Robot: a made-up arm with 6 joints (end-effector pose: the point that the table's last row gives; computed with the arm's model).
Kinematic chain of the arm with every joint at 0, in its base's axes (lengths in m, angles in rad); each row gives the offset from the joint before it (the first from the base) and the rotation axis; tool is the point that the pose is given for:
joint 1: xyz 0 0 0.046 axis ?
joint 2: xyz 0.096 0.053 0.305 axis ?
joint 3: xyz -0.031 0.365 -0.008 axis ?
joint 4: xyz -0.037 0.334 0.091 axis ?
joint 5: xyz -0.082 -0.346 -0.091 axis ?
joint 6: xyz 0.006 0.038 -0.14 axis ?
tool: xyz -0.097 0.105 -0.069
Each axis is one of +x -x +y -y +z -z.
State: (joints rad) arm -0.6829 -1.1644 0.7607 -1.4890 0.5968 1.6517
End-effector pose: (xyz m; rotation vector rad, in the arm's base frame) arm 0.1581 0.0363 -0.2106 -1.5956 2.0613 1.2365
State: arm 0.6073 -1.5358 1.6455 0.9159 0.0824 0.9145
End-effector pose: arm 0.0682 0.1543 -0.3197 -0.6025 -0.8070 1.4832
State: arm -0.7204 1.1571 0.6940 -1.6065 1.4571 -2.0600
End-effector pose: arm -0.6623 0.6280 0.3977 -0.2151 -0.7884 -0.2958
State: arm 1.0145 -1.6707 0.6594 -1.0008 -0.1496 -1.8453
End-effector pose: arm -0.3343 -0.4740 0.0821 -0.9075 0.9028 1.9041
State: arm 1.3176 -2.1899 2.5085 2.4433 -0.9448 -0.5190
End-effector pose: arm -0.4394 -0.1584 0.1749 1.3429 1.1891 -0.9170
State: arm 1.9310 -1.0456 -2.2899 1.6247 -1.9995 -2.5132
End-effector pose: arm -0.1889 -0.0483 0.2954 -1.0636 0.9056 2.2848
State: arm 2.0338 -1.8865 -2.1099 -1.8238 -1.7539 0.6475
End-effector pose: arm -0.6892 -0.1902 0.2011 1.7585 1.7342 1.7326
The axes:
joint 1: +y
joint 2: +x
joint 3: -y
joint 4: +z
joint 5: -y
joint 6: -z

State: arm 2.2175 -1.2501 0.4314 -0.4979 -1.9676 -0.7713
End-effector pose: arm 0.0578 0.2454 0.4566 0.4687 -2.8641 0.1690
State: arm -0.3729 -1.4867 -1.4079 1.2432 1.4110 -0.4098
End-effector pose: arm 0.1094 -0.1497 -0.3751 -0.3244 -0.1853 0.4956
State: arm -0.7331 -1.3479 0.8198 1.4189 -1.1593 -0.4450
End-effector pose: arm 0.1124 0.2603 0.1519 -2.1466 1.0505 -0.1395
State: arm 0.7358 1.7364 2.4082 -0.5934 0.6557 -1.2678
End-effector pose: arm 0.8120 0.0042 0.2885 -0.9765 -0.7494 -1.5966
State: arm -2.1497 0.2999 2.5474 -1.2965 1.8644 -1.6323
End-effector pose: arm -0.4250 0.5416 0.2545 -1.4709 0.8968 1.7149
